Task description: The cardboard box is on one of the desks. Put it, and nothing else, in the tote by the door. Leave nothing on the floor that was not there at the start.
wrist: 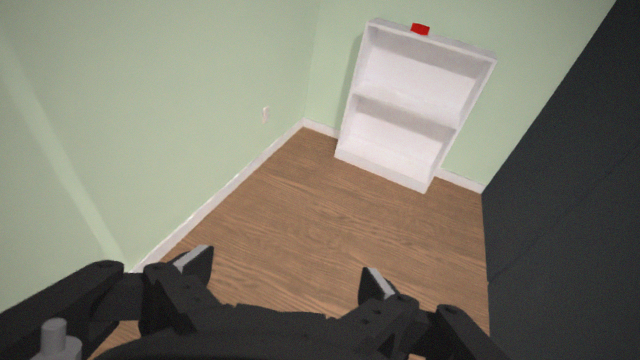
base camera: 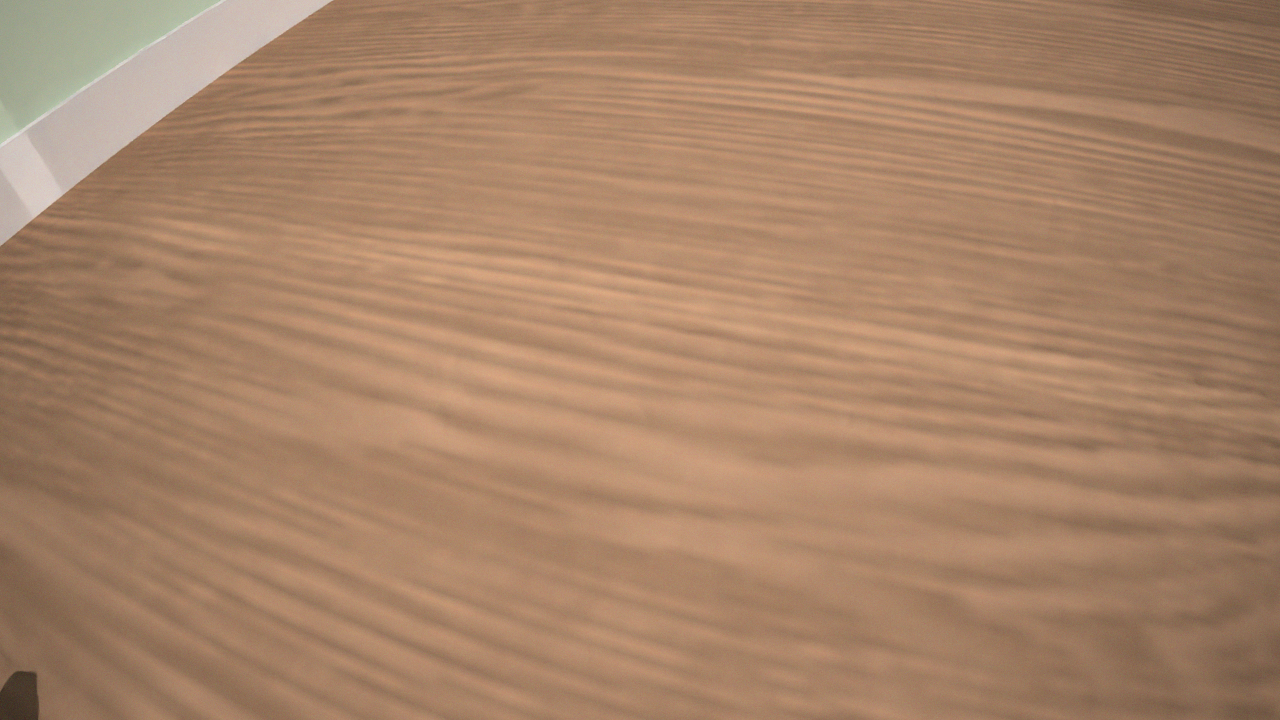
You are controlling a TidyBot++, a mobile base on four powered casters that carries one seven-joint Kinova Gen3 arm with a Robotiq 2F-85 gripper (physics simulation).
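Places are measured from the arm's base along level axes (x ahead, y left, z up), in centimetres.
Pixels of known places: gripper, fingertip midpoint: (wrist: 287, 273).
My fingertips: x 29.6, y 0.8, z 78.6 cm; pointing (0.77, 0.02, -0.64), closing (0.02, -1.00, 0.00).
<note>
Behind a point stands the place of what it marks.
My gripper (wrist: 287, 273) @(x 29.6, y 0.8, z 78.6 cm) is open, its two fingers wide apart at the bottom of the wrist view, with wood floor showing between them. The cardboard box, the desks and the tote do not show in either view.
A white two-compartment shelf unit (wrist: 406, 122) @(x 217.8, y -70.5, z 0.3 cm) stands against the far green wall, with a small red object (wrist: 420, 29) @(x 204.6, y -52.0, z 68.9 cm) on its top. A dark grey panel (wrist: 565, 210) @(x 108.2, y -119.5, z 25.6 cm) rises at the right. A green wall with white skirting (wrist: 215, 200) @(x 133.8, y 54.5, z -34.2 cm) (base camera: 134, 107) @(x 92.0, y 69.2, z -36.2 cm) runs along the left.
</note>
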